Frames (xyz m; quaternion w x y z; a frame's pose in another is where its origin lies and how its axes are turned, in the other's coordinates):
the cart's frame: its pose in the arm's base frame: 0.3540 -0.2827 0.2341 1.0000 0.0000 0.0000 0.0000
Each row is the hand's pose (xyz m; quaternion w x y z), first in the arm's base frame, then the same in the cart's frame.
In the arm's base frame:
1: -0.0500 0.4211 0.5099 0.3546 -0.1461 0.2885 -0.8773
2: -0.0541 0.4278 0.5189 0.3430 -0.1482 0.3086 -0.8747
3: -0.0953 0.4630 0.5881 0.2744 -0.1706 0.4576 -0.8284
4: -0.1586 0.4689 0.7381 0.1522 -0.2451 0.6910 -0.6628
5: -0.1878 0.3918 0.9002 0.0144 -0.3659 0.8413 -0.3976
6: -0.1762 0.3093 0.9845 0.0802 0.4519 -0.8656 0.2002
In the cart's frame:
1: -0.4040 0.7038 0.2758 0.3546 -0.1461 0.2885 -0.8773
2: -0.4081 0.7105 0.2848 0.3430 -0.1482 0.3086 -0.8747
3: -0.4493 0.7457 0.3540 0.2744 -0.1706 0.4576 -0.8284
4: -0.5126 0.7516 0.5040 0.1522 -0.2451 0.6910 -0.6628
5: -0.5418 0.6745 0.6661 0.0144 -0.3659 0.8413 -0.3976
6: -0.5302 0.5920 0.7504 0.0802 0.4519 -0.8656 0.2002

